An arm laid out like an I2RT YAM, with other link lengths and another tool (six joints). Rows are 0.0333 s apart.
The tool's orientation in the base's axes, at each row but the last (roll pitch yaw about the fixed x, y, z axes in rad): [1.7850 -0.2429 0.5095]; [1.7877 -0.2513 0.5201]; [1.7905 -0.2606 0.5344]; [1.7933 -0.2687 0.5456]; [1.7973 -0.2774 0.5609]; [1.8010 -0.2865 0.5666]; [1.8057 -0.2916 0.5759]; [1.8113 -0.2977 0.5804]
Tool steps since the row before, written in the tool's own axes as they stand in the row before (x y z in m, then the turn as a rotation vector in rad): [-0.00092 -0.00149 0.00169 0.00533 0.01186 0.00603]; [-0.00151 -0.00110 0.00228 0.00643 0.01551 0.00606]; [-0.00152 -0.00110 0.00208 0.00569 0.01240 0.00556]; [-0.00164 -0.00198 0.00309 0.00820 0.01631 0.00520]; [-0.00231 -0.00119 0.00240 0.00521 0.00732 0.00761]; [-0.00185 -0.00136 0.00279 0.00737 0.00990 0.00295]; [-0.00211 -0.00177 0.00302 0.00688 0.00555 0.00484]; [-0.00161 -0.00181 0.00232 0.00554 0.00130 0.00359]
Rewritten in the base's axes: [0.00025 -0.00139 -0.00198 0.00646 -0.00603 0.01129]; [0.00006 -0.00226 -0.00189 0.00702 -0.00665 0.01501]; [-0.00001 -0.00209 -0.00187 0.00646 -0.00562 0.01199]; [0.00058 -0.00266 -0.00295 0.00791 -0.00534 0.01641]; [-0.00039 -0.00269 -0.00227 0.00780 -0.00580 0.00664]; [0.00026 -0.00269 -0.00240 0.00658 -0.00189 0.01068]; [0.00026 -0.00284 -0.00293 0.00776 -0.00211 0.00607]; [0.00028 -0.00200 -0.00268 0.00641 -0.00034 0.00201]
